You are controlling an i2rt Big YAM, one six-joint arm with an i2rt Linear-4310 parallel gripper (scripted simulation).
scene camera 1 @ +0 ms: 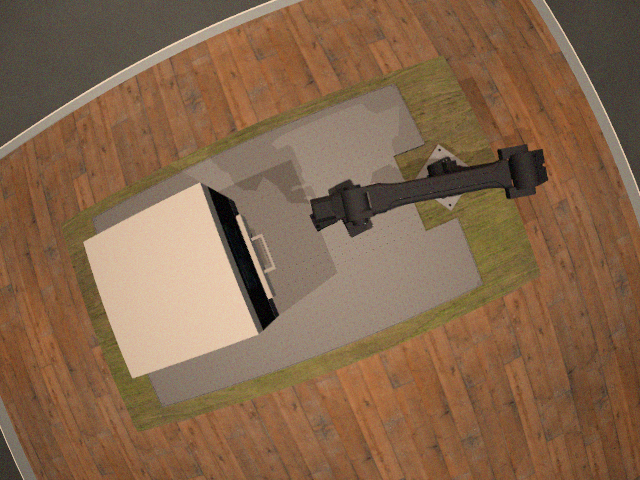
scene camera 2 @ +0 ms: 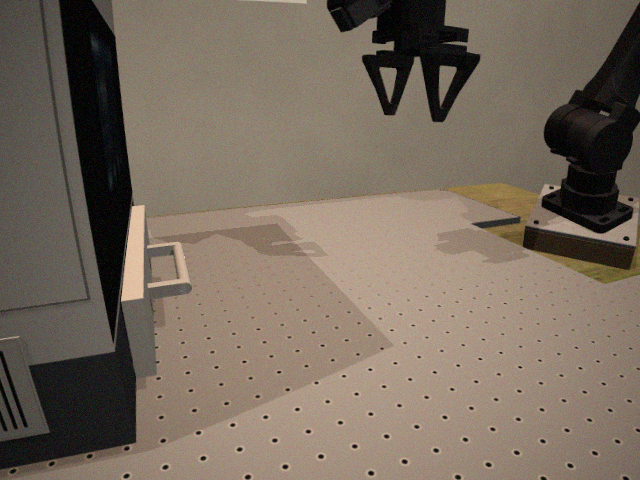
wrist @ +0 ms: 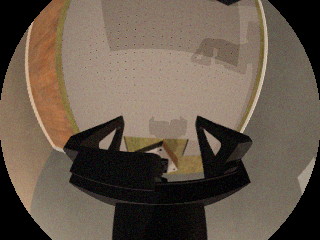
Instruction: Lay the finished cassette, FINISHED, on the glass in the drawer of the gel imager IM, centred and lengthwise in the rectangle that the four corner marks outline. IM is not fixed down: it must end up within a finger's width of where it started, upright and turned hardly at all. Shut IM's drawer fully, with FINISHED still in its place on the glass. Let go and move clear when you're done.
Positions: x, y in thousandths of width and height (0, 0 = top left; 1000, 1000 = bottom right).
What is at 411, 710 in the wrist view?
The gripper.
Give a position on a gel imager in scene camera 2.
118, 803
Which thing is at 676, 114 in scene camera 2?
The gripper.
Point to a gel imager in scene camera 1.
277, 586
